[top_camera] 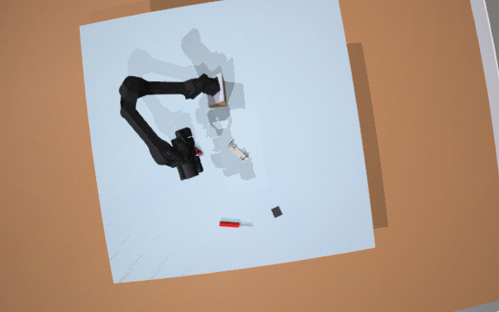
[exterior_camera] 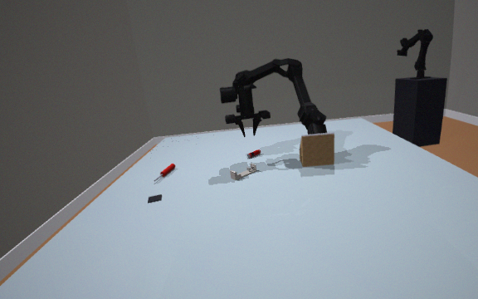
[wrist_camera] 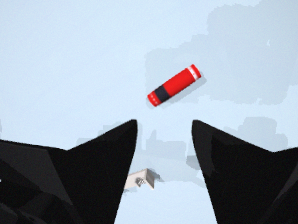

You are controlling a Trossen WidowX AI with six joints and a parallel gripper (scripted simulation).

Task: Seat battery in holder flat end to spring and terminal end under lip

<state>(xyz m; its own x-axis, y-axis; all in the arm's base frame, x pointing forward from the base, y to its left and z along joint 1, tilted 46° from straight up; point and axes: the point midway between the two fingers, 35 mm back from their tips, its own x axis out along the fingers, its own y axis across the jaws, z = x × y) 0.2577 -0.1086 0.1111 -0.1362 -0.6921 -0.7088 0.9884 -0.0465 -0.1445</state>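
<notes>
Now: gripper tip 1 cm past the battery, 1 cm to the left of it and 9 cm above it. From my gripper tip the other things lie so: red-handled screwdriver: 38 cm ahead, 9 cm to the left, 8 cm below; then black square block: 36 cm ahead, 29 cm to the left, 9 cm below.
</notes>
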